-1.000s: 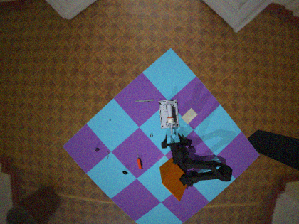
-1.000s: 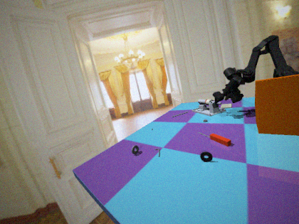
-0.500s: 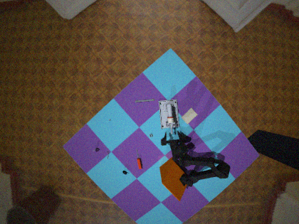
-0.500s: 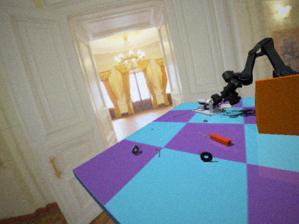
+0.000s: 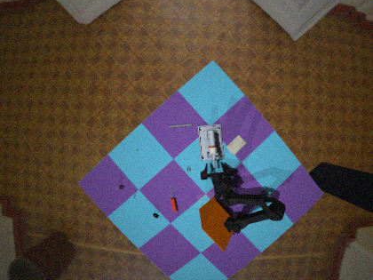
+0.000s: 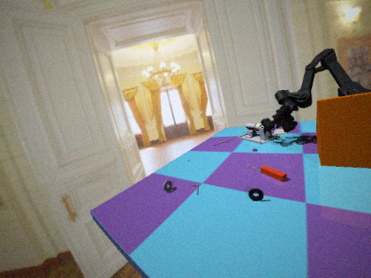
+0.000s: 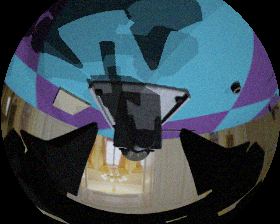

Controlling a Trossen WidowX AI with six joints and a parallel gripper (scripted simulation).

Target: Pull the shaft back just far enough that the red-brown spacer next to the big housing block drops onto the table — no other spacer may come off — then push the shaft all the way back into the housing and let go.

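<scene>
My gripper tip is now 5 cm short of the thin shaft, 3 cm to the left of it and 1 cm below it. From my gripper tip the other things lie so: card: 19 cm to the right, 6 cm below, 1 cm behind.
</scene>
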